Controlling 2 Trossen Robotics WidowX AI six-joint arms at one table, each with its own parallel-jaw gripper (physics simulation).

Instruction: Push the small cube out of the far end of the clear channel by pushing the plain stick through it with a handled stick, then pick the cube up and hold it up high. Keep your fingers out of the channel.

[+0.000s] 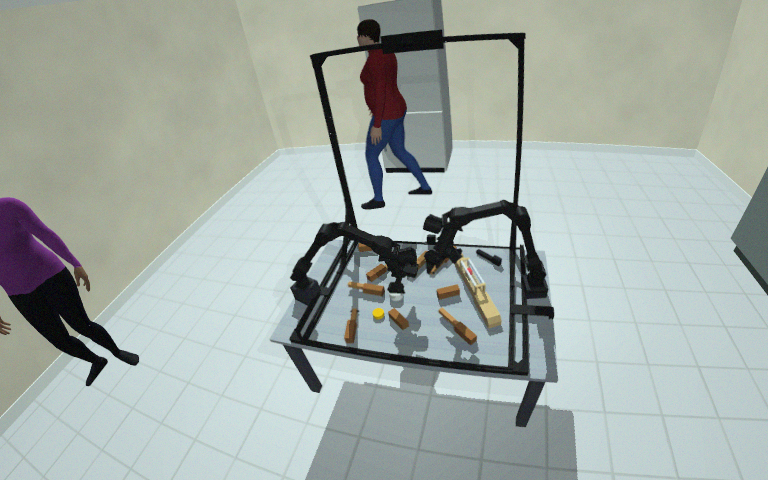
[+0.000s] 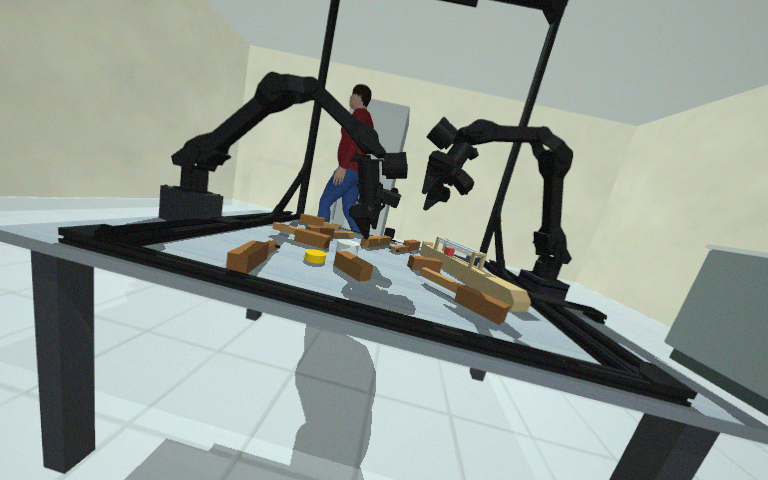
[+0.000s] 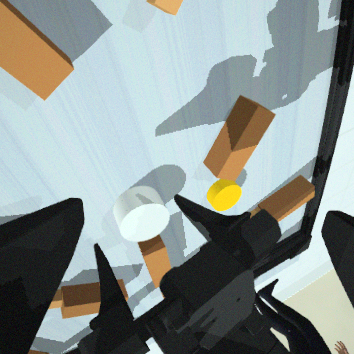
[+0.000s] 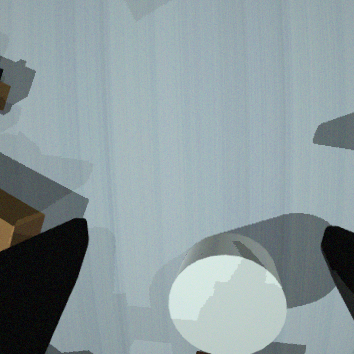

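The clear channel (image 1: 476, 276) lies along a pale wooden base (image 1: 488, 313) (image 2: 512, 292) at the table's right side. A small red block (image 1: 469, 271) (image 2: 449, 250) shows inside it; I cannot make out the plain stick. Brown sticks with thick handles lie about, one (image 1: 464, 333) (image 2: 481, 304) at the front right, one (image 1: 370, 289) (image 2: 311, 236) at the left. My left gripper (image 1: 443, 264) (image 2: 428, 198) is open and empty, above the table to the left of the channel. My right gripper (image 1: 397, 288) (image 2: 365, 232) (image 4: 207, 234) is open and empty, low over the white cylinder.
The white cylinder (image 1: 396, 299) (image 2: 346, 246) (image 3: 145, 220) (image 4: 227, 305) stands mid-table. A yellow disc (image 1: 378, 313) (image 2: 314, 256) (image 3: 224, 195) lies nearby, beside a brown block (image 1: 398, 318) (image 2: 352, 266) (image 3: 240, 137). A black object (image 1: 489, 256) lies behind the channel. A black frame (image 1: 407, 360) edges the table.
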